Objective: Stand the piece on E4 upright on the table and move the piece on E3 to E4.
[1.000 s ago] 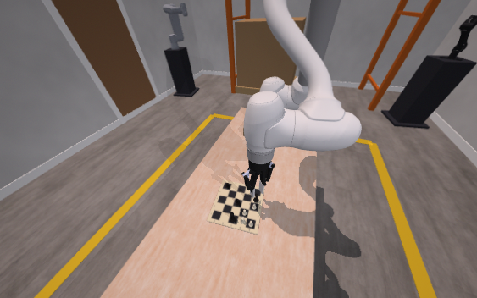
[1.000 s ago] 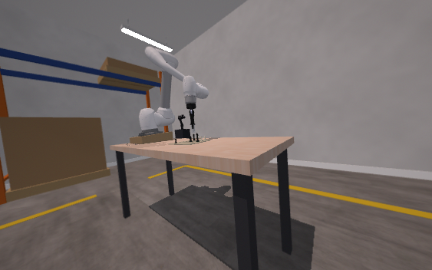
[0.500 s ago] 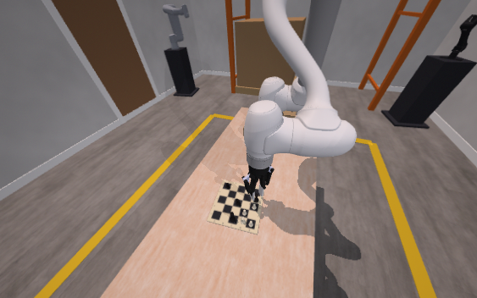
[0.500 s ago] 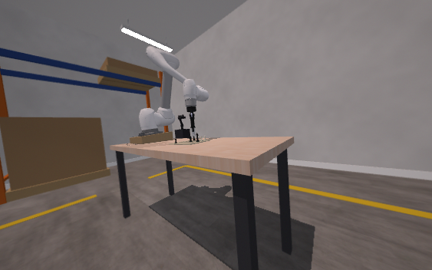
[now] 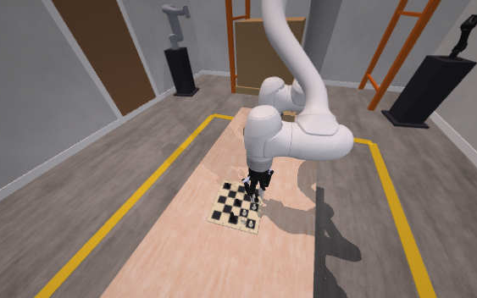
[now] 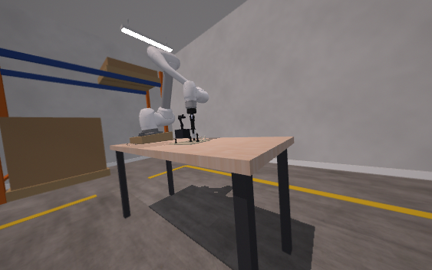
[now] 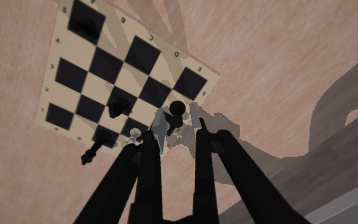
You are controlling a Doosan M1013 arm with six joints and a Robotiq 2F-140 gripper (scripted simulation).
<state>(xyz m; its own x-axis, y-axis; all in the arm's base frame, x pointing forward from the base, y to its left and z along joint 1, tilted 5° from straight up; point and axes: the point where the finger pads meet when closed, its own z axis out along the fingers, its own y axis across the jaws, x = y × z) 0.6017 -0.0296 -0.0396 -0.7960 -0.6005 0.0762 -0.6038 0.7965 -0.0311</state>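
My hand is 80 mm to the left of the chessboard, 60 mm above it and 30 mm short of it. From my hand the other things lie so: pale piece 110 mm ahead, 40 mm to the right, 40 mm below.
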